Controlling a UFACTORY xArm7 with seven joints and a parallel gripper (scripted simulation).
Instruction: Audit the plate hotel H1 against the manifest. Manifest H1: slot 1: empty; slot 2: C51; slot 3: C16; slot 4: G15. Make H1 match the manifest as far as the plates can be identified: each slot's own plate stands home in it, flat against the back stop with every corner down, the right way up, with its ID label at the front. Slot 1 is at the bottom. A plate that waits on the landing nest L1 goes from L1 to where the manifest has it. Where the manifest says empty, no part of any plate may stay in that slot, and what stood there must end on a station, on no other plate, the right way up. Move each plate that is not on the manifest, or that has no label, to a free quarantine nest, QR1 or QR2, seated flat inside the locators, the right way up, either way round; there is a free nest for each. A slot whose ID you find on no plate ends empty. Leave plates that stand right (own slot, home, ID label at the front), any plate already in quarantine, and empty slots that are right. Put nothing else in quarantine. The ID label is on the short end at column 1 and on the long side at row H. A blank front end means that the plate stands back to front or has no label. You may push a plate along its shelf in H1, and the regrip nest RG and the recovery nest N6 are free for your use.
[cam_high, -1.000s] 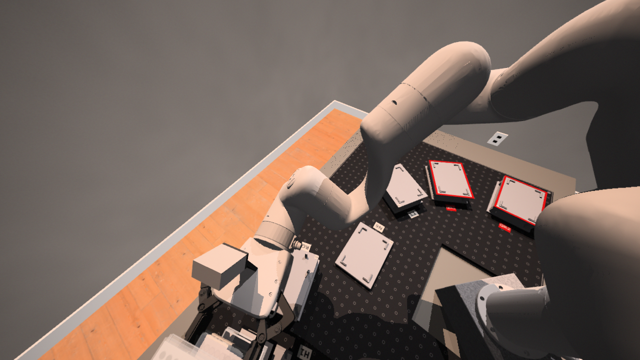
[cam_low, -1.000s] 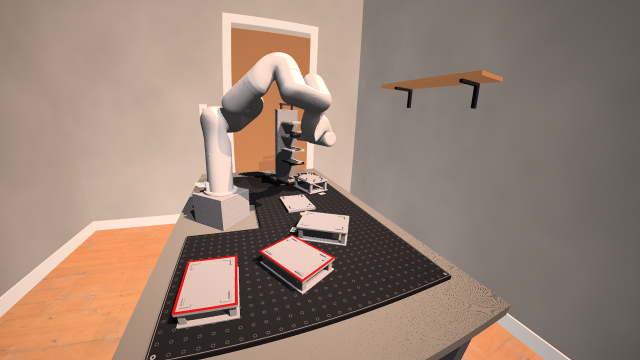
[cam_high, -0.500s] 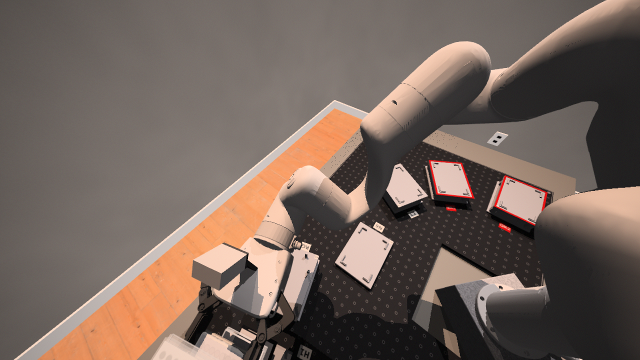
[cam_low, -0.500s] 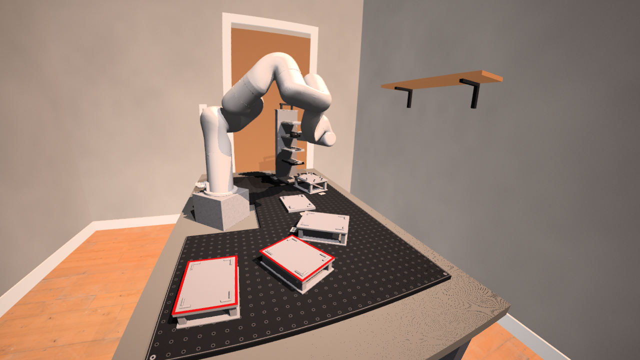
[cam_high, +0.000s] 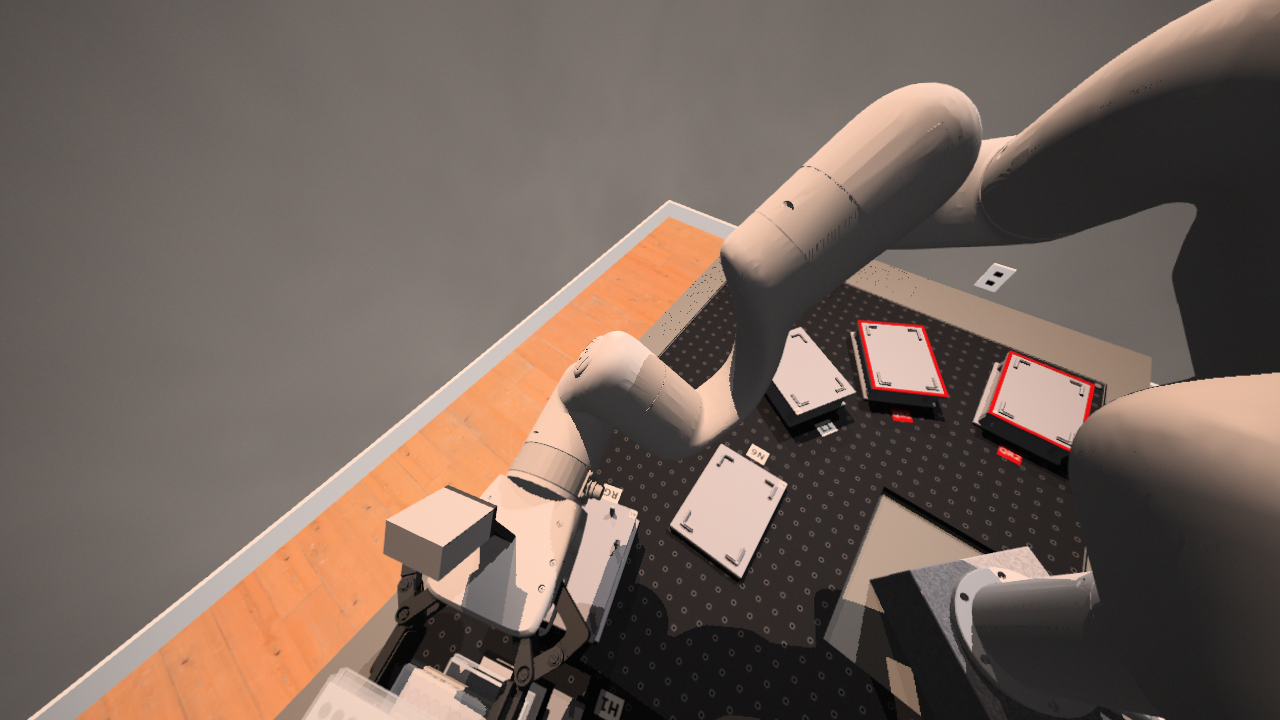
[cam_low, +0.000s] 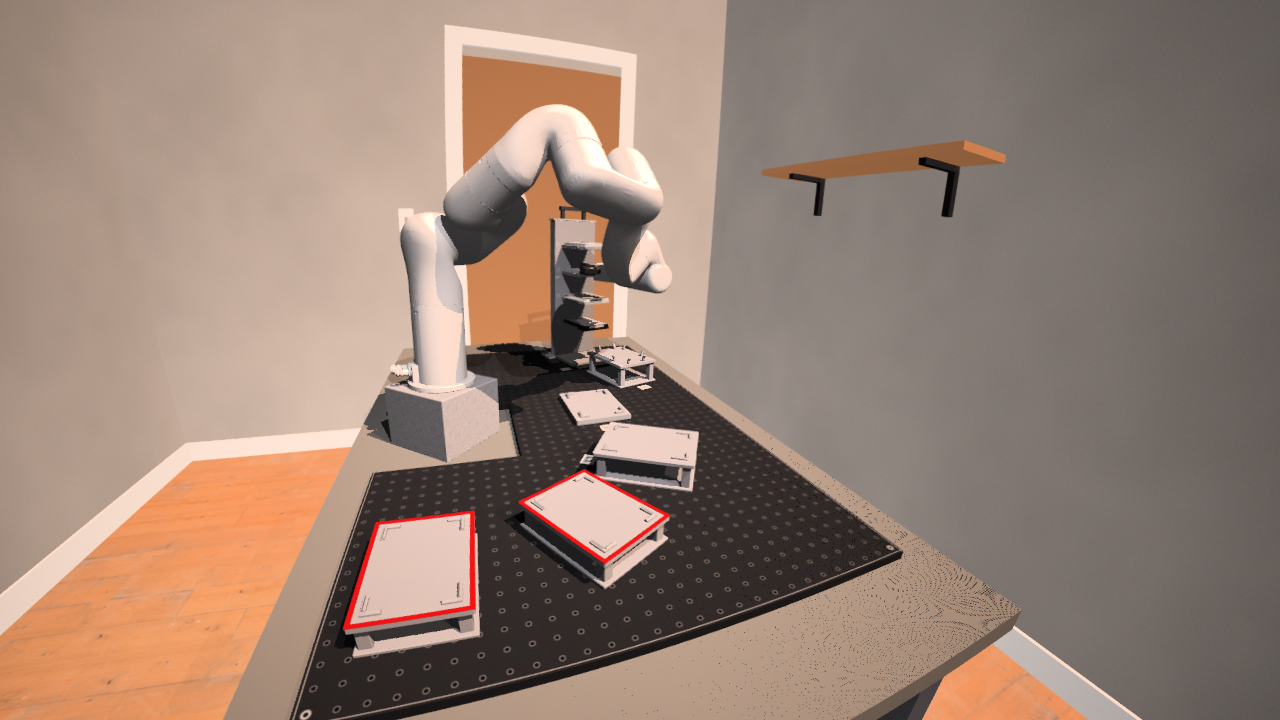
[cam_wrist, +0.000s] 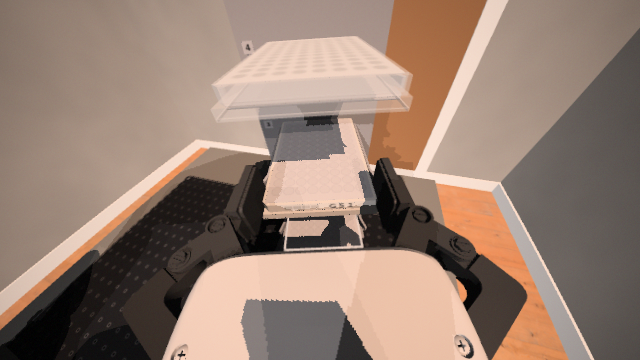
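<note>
The white well plate lies 50 mm to the left of my hand, 20 mm below it and 20 mm behind it. The rest, counted from my hand: clear plate labelled C51: 90 mm below, 50 mm to the left, 20 mm behind; slot tag 4: 100 mm to the left, 90 mm behind, 70 mm above; plate hotel H1: 130 mm to the left, 80 mm below, 40 mm behind.
</note>
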